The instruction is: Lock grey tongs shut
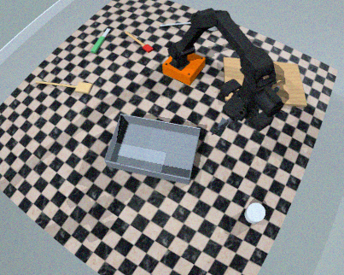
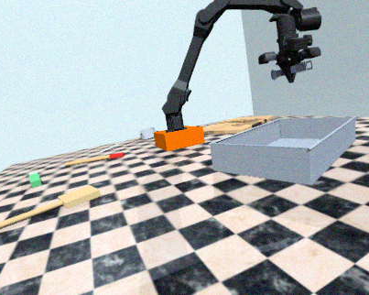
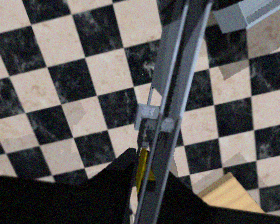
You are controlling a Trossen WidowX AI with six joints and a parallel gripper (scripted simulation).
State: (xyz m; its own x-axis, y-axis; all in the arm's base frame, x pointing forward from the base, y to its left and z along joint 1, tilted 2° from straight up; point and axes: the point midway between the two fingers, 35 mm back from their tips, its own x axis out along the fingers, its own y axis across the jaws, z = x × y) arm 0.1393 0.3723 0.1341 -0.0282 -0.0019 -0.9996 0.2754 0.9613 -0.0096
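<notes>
Right now my gripper tip is 4 cm below the tongs arm, 4 cm past it and 1 cm to the right of it. From my gripper tip the other things lie so: grey roasting tin 22 cm ahead, 20 cm to the right, 13 cm below; yellow mark 4 cm above, 2 cm ahead; white disc 22 cm to the left, 19 cm ahead, 14 cm below.
</notes>
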